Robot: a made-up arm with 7 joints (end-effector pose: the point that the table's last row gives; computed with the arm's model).
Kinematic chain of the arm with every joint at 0, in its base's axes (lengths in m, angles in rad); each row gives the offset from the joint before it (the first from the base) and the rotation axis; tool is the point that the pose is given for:
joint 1: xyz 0 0 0.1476 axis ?
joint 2: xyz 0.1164 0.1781 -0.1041 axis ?
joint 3: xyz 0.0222 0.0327 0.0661 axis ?
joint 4: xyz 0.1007 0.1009 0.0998 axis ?
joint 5: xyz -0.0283 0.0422 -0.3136 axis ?
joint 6: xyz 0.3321 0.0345 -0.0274 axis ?
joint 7: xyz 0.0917 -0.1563 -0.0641 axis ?
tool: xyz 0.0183 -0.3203 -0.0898
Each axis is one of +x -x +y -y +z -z.
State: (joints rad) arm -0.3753 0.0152 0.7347 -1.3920 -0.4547 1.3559 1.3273
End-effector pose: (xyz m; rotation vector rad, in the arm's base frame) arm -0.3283 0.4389 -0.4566 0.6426 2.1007 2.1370
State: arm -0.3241 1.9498 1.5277 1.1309 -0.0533 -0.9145 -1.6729
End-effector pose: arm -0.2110 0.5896 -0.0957 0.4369 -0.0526 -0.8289
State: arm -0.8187 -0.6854 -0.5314 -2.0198 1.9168 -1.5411 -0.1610
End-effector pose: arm 0.0464 0.5497 0.2700 0.3301 2.4822 -1.1242
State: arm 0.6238 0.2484 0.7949 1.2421 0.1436 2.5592 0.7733
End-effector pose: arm 0.2062 0.5838 1.1694 -2.0187 -1.1866 0.7808
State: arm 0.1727 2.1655 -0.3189 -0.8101 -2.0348 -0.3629 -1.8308
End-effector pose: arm 0.2358 -0.3810 0.4006 -0.7317 -2.6909 0.0969
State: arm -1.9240 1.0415 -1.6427 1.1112 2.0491 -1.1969 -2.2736
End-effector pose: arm -0.3298 0.7303 0.0327 -2.7302 1.2637 -0.4732
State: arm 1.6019 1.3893 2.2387 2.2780 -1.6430 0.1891 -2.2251
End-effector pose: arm 0.3256 0.9089 0.0916 0.4755 -0.6897 -2.5152
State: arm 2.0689 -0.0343 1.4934 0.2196 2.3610 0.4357 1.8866
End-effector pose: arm -0.7493 0.5819 -0.0160 -1.8838 -2.0014 -0.7338
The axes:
joint 1: -y
joint 2: +z
joint 3: +x
joint 4: -y
joint 5: +z
joint 6: +z
joint 7: +y

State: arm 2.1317 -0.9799 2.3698 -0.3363 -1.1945 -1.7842 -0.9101
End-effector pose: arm -0.3383 0.3064 0.0009 1.2691 0.0968 -0.1641
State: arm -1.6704 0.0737 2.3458 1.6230 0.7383 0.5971 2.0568
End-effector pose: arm -0.4398 -0.5072 -0.4472 1.0281 1.9876 -0.6700
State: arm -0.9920 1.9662 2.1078 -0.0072 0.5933 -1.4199 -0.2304
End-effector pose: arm -0.0643 0.1030 0.4437 0.8340 2.8620 0.4069
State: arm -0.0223 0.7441 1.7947 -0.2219 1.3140 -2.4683 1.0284
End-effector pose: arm -0.3119 0.0987 0.4276 1.0245 2.4956 0.4316
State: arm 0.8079 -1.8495 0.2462 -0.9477 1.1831 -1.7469 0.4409
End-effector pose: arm 0.2794 0.4980 0.2769 1.9143 0.5654 -1.1141
